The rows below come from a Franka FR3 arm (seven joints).
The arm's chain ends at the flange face. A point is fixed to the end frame.
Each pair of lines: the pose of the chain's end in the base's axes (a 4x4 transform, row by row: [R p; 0 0 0 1], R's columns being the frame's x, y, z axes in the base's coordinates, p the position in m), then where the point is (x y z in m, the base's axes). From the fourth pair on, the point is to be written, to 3 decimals.
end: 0.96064, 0.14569, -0.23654, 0.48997; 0.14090, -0.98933, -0.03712, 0.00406; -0.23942, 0.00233, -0.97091, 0.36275; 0, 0, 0, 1
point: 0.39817 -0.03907 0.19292
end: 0.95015, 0.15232, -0.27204, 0.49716; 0.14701, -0.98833, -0.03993, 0.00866; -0.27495, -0.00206, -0.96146, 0.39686; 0, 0, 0, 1
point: 0.39944 -0.03530 0.23059
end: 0.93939, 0.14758, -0.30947, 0.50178; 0.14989, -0.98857, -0.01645, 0.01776; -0.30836, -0.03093, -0.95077, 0.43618; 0, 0, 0, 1
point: 0.39745 -0.02194 0.27288
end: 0.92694, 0.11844, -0.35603, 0.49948; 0.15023, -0.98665, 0.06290, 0.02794; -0.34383, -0.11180, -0.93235, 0.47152; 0, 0, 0, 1
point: 0.386 0.003 0.311
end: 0.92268, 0.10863, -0.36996, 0.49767; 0.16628, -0.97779, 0.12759, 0.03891; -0.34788, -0.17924, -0.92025, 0.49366; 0, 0, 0, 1
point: 0.382 0.026 0.334
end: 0.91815, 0.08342, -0.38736, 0.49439; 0.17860, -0.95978, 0.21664, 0.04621; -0.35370, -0.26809, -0.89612, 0.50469; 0, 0, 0, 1
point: 0.375 0.050 0.347
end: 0.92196, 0.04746, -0.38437, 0.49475; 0.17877, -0.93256, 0.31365, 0.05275; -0.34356, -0.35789, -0.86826, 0.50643; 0, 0, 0, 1
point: 0.374 0.075 0.351
